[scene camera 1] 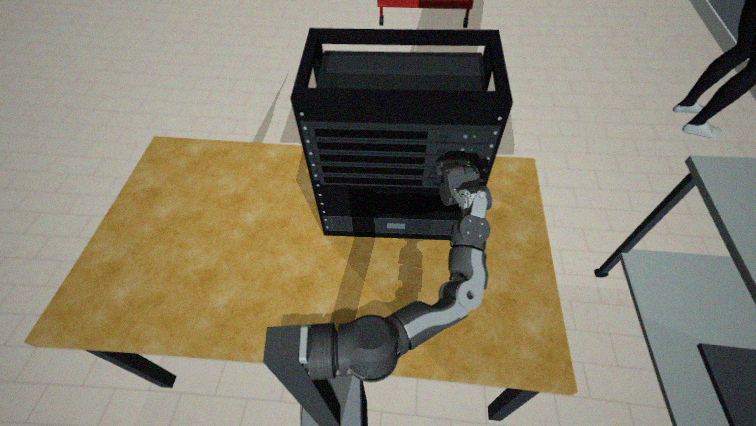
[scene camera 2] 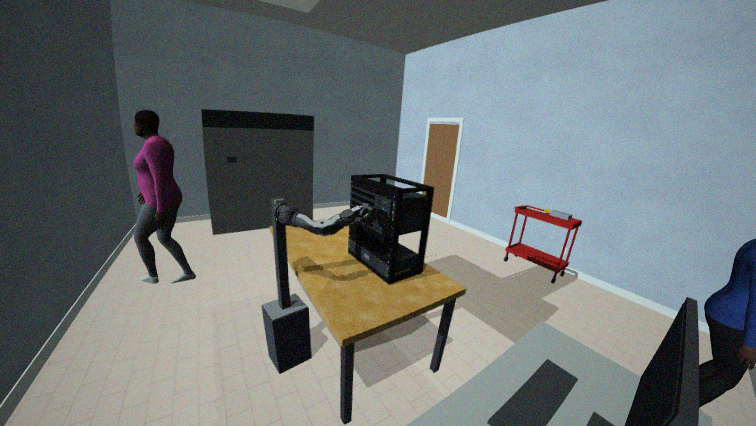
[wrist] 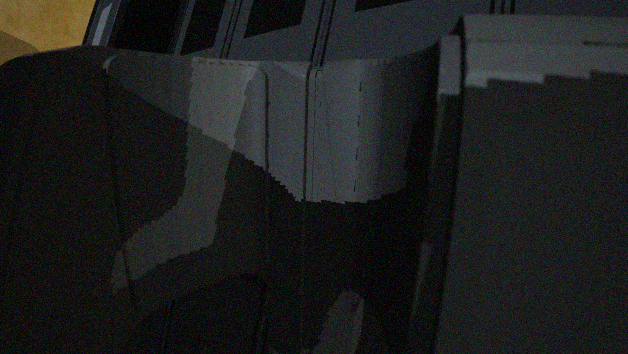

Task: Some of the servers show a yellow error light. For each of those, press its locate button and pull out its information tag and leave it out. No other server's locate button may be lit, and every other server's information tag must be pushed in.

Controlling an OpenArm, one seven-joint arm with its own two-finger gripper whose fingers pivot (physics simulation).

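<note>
A black rack (scene camera 1: 402,105) (scene camera 2: 427,227) stands on the table and holds several stacked servers. The top server (scene camera 1: 444,137) shows a green light and a grey, unlit button at its right end. Green lights also show on the second and third servers. My gripper (scene camera 1: 459,157) (scene camera 2: 370,210) (wrist: 331,218) is shut, its fingers meeting with nothing visible between them. It is close in front of the right part of the server fronts and hides the right ends of the lower servers. I see no yellow light or lit locate button; the information tags cannot be made out.
The wooden table (scene camera 1: 185,238) (scene camera 2: 412,301) carries the rack. A unit with a light label (scene camera 1: 395,225) sits at the rack's bottom. A grey desk (scene camera 1: 687,306) with a monitor (scene camera 2: 666,359) is to the right. A red cart (scene camera 2: 536,256) and two people are farther off.
</note>
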